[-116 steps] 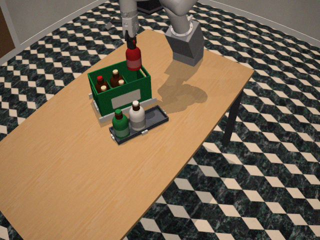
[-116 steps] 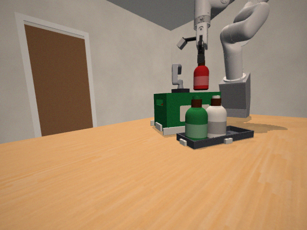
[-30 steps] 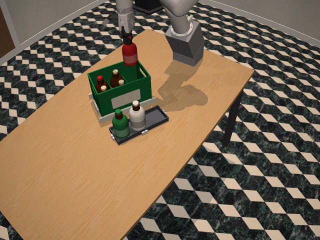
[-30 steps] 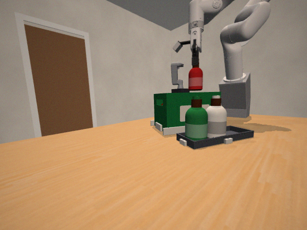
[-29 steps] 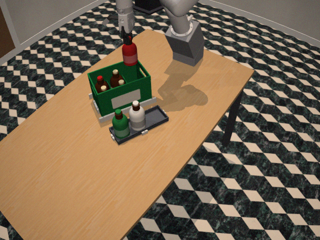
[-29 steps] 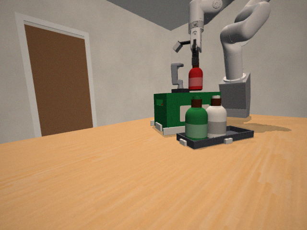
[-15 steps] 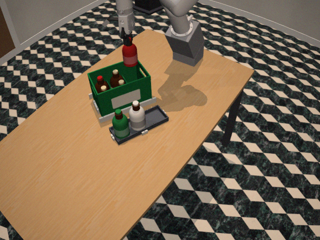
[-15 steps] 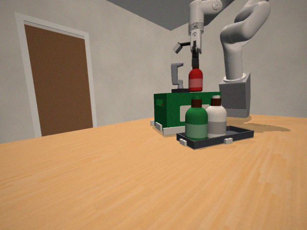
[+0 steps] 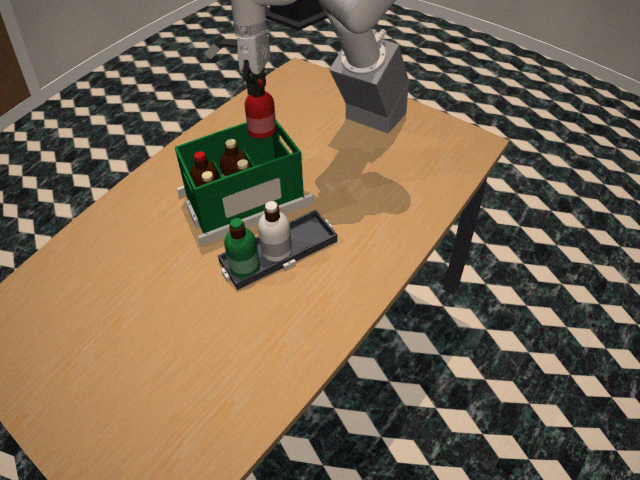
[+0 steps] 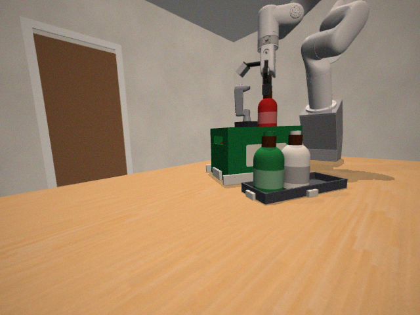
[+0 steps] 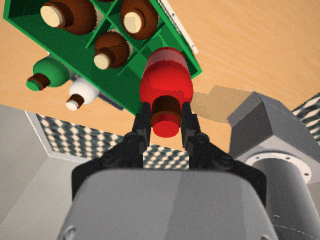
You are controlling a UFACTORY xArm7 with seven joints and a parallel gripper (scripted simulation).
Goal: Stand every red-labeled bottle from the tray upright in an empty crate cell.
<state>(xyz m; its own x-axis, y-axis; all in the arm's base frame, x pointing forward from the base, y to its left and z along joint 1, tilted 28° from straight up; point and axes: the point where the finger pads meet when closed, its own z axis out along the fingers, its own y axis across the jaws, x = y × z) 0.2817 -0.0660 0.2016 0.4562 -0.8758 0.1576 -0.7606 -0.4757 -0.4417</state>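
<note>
Now: the red-labeled bottle 70 mm below my hand. Round my hand: green crate: 100 mm ahead, 10 mm to the left, 230 mm below; then green bottle: 250 mm ahead, 200 mm to the left, 230 mm below; then white bottle: 160 mm ahead, 210 mm to the left, 230 mm below.
</note>
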